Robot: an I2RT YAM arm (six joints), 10 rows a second.
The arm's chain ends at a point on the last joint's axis. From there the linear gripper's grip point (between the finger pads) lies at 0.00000 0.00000 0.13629 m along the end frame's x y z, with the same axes.
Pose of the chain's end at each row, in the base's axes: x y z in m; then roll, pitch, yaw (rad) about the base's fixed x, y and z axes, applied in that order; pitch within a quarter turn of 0, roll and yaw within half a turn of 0:
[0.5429 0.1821 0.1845 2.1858 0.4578 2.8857]
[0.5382 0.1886 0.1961 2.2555 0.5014 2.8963]
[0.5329 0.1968 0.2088 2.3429 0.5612 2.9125]
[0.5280 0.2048 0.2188 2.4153 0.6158 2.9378]
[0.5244 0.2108 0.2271 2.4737 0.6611 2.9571]
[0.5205 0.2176 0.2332 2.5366 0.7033 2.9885]
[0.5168 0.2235 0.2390 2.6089 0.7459 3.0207]
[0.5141 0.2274 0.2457 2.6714 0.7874 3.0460]
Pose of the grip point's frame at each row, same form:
[0.6047 0.2810 0.1140 2.1858 0.4578 2.8857]
[0.6040 0.2810 0.1205 2.2555 0.5014 2.8963]
[0.6044 0.2804 0.1283 2.3429 0.5612 2.9125]
[0.6040 0.2815 0.1356 2.4153 0.6158 2.9378]
[0.6045 0.2817 0.1426 2.4737 0.6611 2.9571]
[0.6040 0.2832 0.1477 2.5366 0.7033 2.9885]
[0.6042 0.2826 0.1528 2.6089 0.7459 3.0207]
[0.6057 0.2806 0.1600 2.6714 0.7874 3.0460]

